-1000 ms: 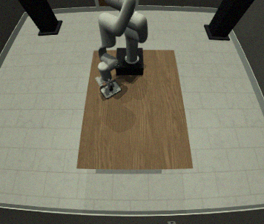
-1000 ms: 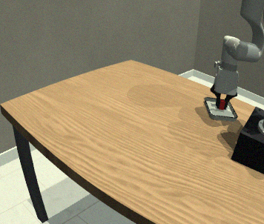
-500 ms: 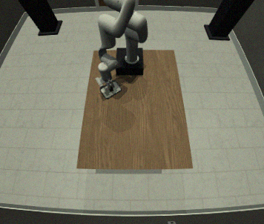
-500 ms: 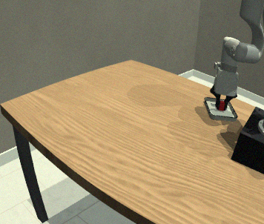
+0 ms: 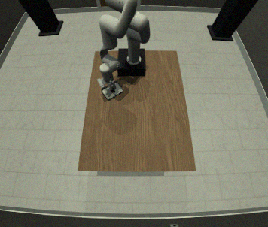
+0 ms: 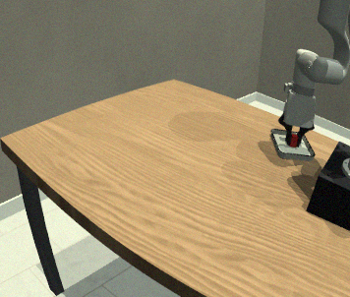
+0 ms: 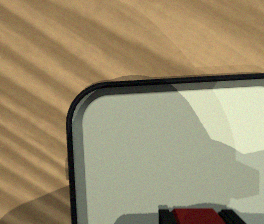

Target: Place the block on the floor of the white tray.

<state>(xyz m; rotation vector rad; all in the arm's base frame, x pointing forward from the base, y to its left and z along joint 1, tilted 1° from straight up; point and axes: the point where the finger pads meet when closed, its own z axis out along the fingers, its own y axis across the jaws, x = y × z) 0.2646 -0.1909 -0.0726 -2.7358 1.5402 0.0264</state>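
My hand is 10 mm above the small red block. From my hand the other things lie so: white tray (20 mm below).
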